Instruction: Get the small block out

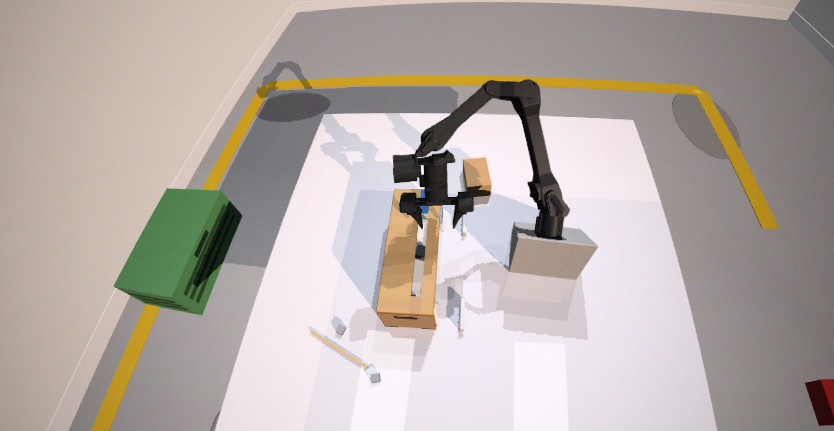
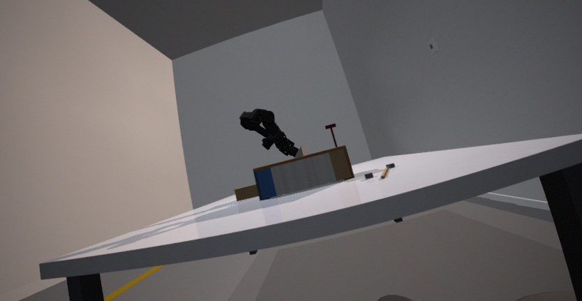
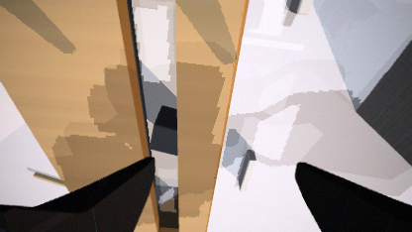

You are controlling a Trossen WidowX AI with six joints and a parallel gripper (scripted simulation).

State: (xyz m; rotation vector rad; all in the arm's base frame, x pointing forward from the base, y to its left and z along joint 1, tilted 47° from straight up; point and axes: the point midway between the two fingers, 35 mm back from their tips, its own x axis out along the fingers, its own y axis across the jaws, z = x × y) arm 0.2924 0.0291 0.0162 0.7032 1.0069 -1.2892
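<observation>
The long wooden box lies 10 cm below my gripper tip, 4 cm to the left of it and 3 cm ahead of it. Round my gripper tip: thin stick 35 cm to the left, 21 cm ahead, 15 cm below; then grey block 7 cm below, 5 cm to the left, 4 cm ahead; then small brown box 29 cm to the right, 13 cm below, 7 cm behind.
</observation>
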